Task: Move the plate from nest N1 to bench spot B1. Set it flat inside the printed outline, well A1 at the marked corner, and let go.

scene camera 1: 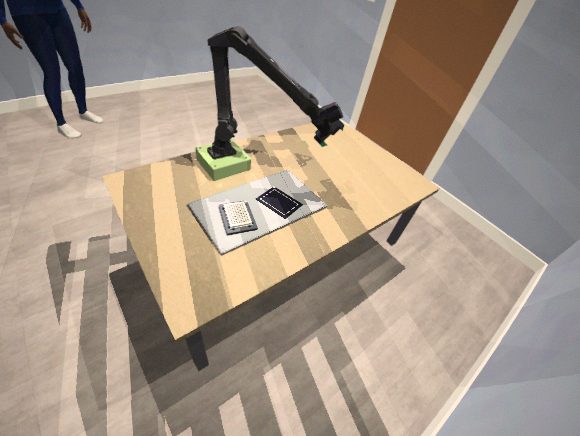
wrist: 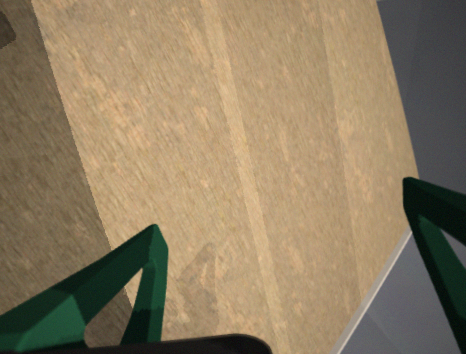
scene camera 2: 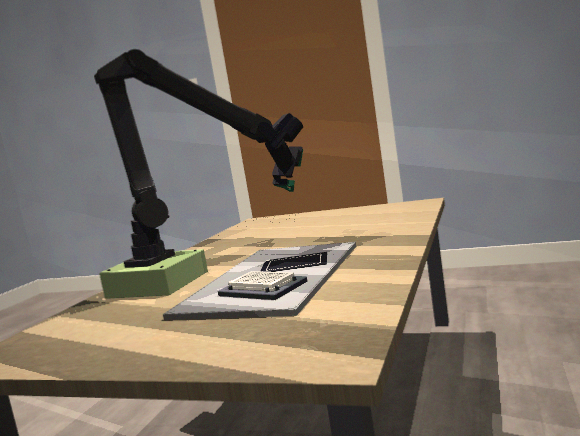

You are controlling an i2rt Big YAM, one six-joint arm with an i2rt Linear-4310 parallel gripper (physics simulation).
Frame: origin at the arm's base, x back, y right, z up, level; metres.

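Seen in the pictures: gripper, between the fingertips: [scene camera 1: 334,137] [wrist: 277,215] [scene camera 2: 295,178]; arm's base, origin of its link: [scene camera 1: 221,152] [scene camera 2: 150,260].
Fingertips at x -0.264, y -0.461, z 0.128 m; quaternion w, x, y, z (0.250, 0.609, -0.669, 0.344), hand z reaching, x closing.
Offsets run from my fingertips to a thing's top centre. "spot": to the spot under its first point. Level surfaces: height alone.
A cream plate with a grid of wells @[spot: dx -0.118, dy +0.567, dz -0.162 m] [scene camera 1: 238,214] [scene camera 2: 261,280] sits flat on the dark nest @[dx -0.115, dy +0.569, dz -0.162 m] [scene camera 1: 243,231] [scene camera 2: 250,294] on the grey board. The dark rectangle with a white dashed outline @[spot: dx -0.115, dy +0.366, dz -0.182 m] [scene camera 1: 279,202] [scene camera 2: 296,261] lies beside it on the same board, on the side toward the door. My gripper [scene camera 1: 333,137] [scene camera 2: 295,171] [wrist: 277,215] is open and empty, in the air above the far part of the table, away from the plate. Its green fingers stand wide apart in the wrist view. The marked corner is too small to tell.
The grey board [scene camera 1: 212,235] [scene camera 2: 190,311] lies on the wooden table @[dz -0.197 m] [scene camera 1: 400,185] [scene camera 2: 200,350] [wrist: 175,125]. The arm's green base block [scene camera 1: 224,165] [scene camera 2: 150,280] stands behind the board. A person [scene camera 1: 50,60] stands on the floor beyond the table. A brown door [scene camera 1: 430,65] [scene camera 2: 305,75] is behind the table.
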